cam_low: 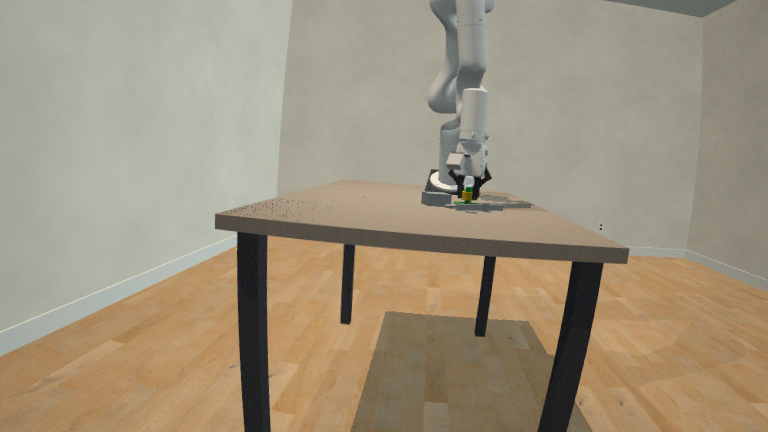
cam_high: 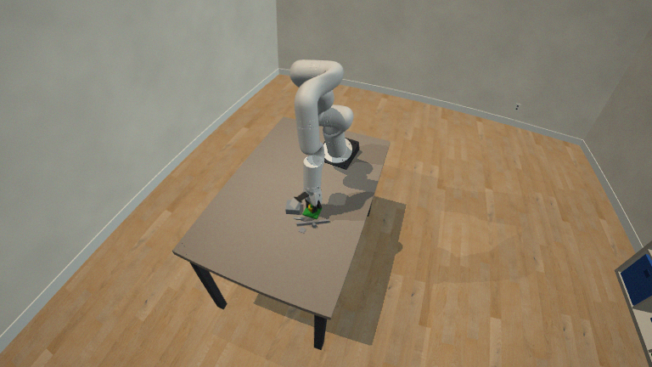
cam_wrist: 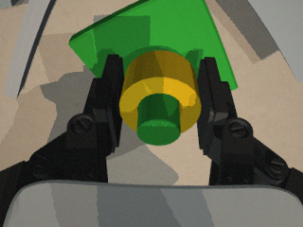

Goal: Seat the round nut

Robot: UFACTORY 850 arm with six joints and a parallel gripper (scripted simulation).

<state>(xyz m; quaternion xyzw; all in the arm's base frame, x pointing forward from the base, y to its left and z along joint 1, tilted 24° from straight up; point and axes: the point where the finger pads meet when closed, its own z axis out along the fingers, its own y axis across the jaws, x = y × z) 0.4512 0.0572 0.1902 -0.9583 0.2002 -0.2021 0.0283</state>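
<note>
My gripper is now 2 cm short of the grey block, 9 cm to the left of it and 2 cm above it.
</note>
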